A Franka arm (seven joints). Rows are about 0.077 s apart.
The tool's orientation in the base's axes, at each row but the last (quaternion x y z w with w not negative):
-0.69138 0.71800 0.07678 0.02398
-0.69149 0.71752 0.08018 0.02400
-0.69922 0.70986 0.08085 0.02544
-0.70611 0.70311 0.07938 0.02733
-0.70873 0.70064 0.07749 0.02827
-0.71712 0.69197 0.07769 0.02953
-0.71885 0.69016 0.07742 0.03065
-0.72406 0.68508 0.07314 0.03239
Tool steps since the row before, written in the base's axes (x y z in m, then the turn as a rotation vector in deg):
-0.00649 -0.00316 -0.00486 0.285 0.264 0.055
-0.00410 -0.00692 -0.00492 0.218 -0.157 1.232
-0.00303 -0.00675 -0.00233 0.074 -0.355 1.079
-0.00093 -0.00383 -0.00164 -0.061 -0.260 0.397
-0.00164 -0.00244 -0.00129 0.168 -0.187 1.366
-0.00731 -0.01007 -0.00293 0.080 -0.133 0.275
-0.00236 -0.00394 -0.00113 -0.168 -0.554 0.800
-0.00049 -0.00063 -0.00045 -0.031 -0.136 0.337
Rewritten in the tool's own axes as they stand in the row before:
0.00409 0.00599 0.00481 -0.281 -0.271 -0.037
0.00773 0.00347 0.00414 -0.033 -0.121 -1.255
0.00708 0.00277 0.00151 0.188 0.008 -1.123
0.00403 0.00085 0.00111 0.197 0.092 -0.426
0.00260 0.00159 0.00102 -0.018 -0.071 -1.387
0.01017 0.00751 0.00190 0.092 -0.056 -0.297
0.00398 0.00246 0.00068 0.418 0.243 -0.861
0.00066 0.00050 0.00038 0.082 0.057 -0.351

